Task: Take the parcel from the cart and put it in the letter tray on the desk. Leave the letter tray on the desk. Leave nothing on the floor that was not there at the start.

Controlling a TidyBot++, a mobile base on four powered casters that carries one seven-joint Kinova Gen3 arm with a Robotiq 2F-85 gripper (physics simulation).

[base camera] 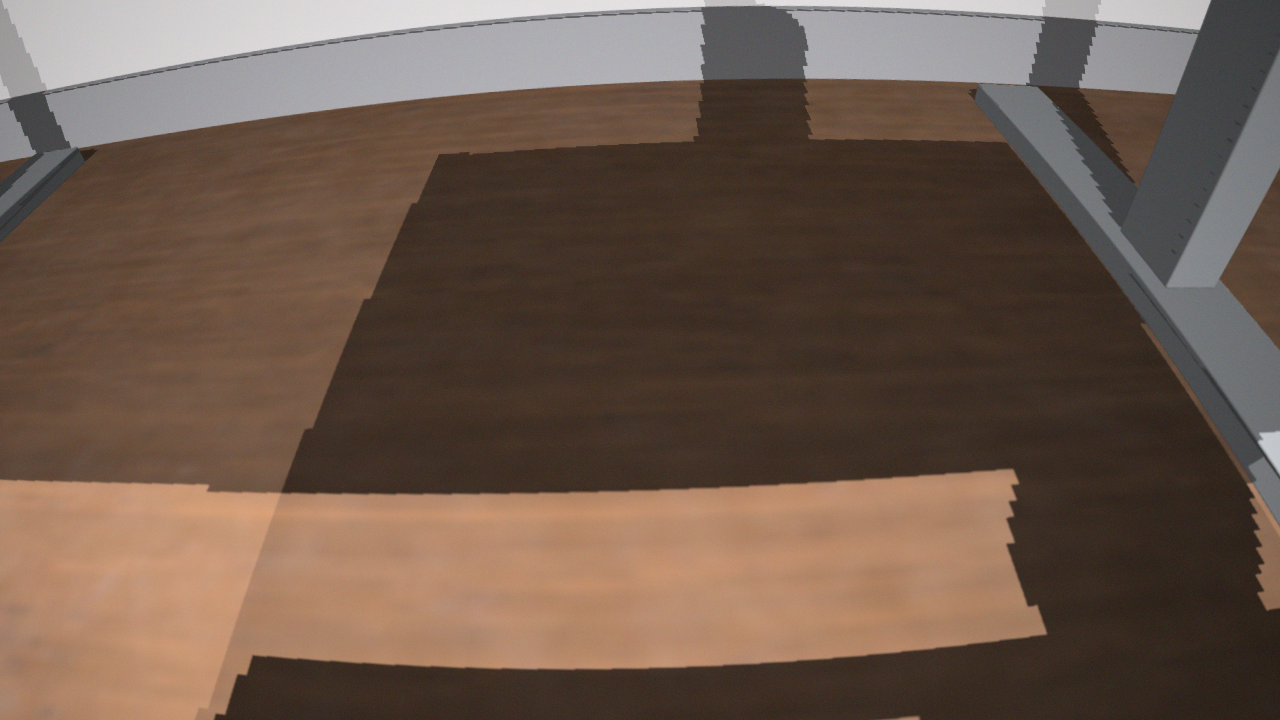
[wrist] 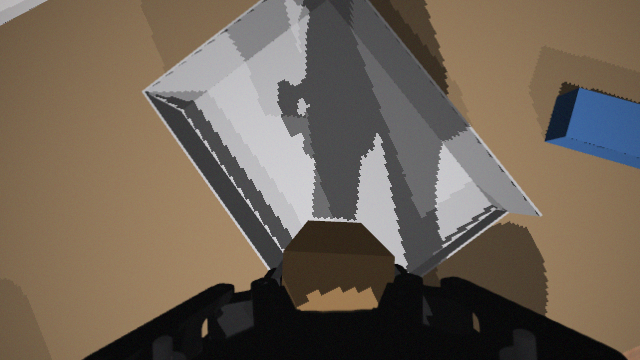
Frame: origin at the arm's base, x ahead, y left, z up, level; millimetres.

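Seen in the pictures: gripper, fingertip midpoint: (wrist: 335, 273).
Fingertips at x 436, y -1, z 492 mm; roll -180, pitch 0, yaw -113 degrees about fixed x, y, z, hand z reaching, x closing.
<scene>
Offsets run from my fingertips to a thing's top centre. "*": to the spot under its first point. Level surfaces: height alone.
In the wrist view my gripper (wrist: 335, 273) is shut on the parcel @[2 mm back, 1 mm left, 45 mm up] (wrist: 338, 270), a brown block that sits between the fingertips at the bottom middle. The letter tray @[87 mm ahead, 39 mm right, 98 mm down] (wrist: 252, 100), a grey-white open tray, lies turned at an angle on the tan desk top @[168 mm down] (wrist: 100, 175). The parcel is over the tray's near corner in this view and hides part of it. How high it hangs above the tray cannot be told. The parcel and the tray do not show in the base camera view. The cart cannot be made out.
A blue block @[* 15 mm back, 338 mm right, 138 mm down] (wrist: 605, 122) lies on the desk to the right of the tray. A white object (wrist: 17, 7) shows at the top left corner. In the base camera view a grey desk leg @[* 84 mm ahead, 399 mm right, 764 mm down] (base camera: 1199, 161) and its foot (base camera: 1074, 170) stand at the right; another foot @[* 357 mm ahead, 781 mm left, 868 mm down] (base camera: 40, 183) shows at the left.
</scene>
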